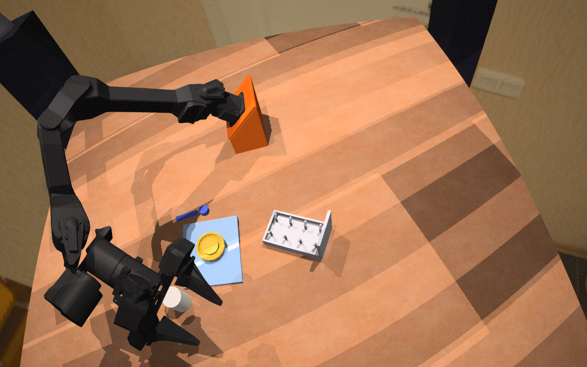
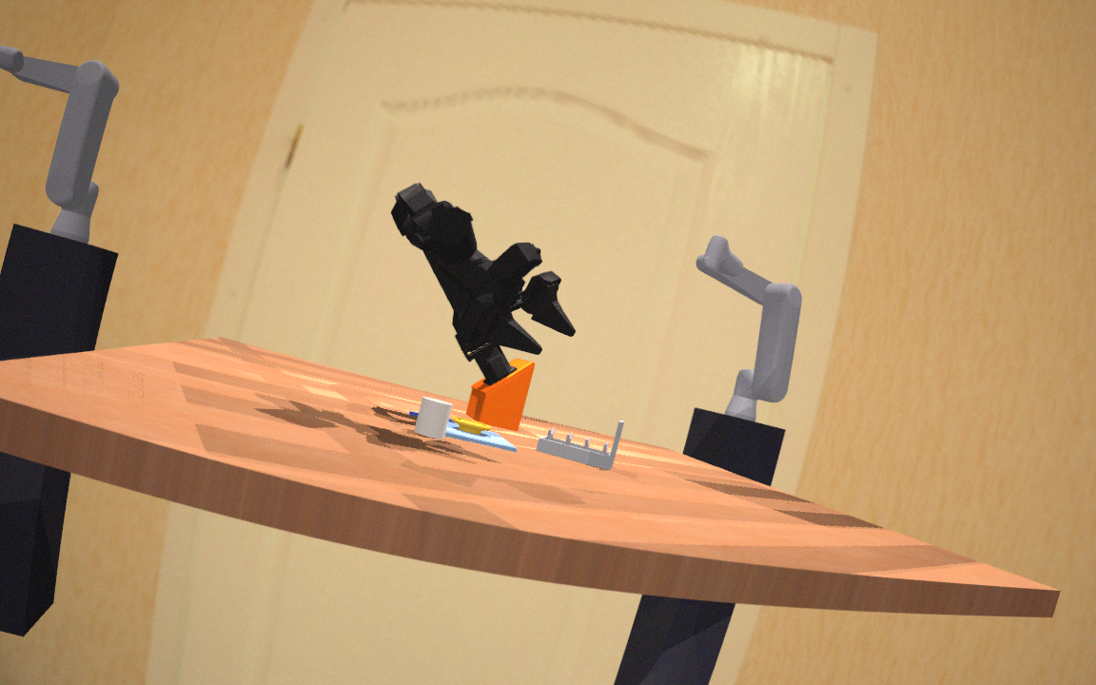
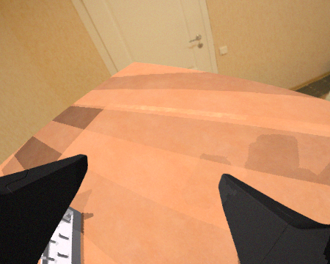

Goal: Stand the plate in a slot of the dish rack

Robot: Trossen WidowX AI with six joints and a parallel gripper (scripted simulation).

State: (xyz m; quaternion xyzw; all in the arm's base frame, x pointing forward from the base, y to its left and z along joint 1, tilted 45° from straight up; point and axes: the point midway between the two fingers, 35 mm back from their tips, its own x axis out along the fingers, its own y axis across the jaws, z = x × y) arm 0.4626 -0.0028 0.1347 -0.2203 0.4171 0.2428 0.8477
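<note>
Right now my gripper tip is 19 cm past the yellow plate, 15 cm above it and 4 cm to the left of it. Also, from my gripper tip: blue spoon 29 cm behind, 16 cm below, 7 cm to the right; then grey dish rack 18 cm behind, 15 cm to the left, 14 cm below; then white cup 14 cm below, 12 cm to the right, 9 cm behind.
</note>
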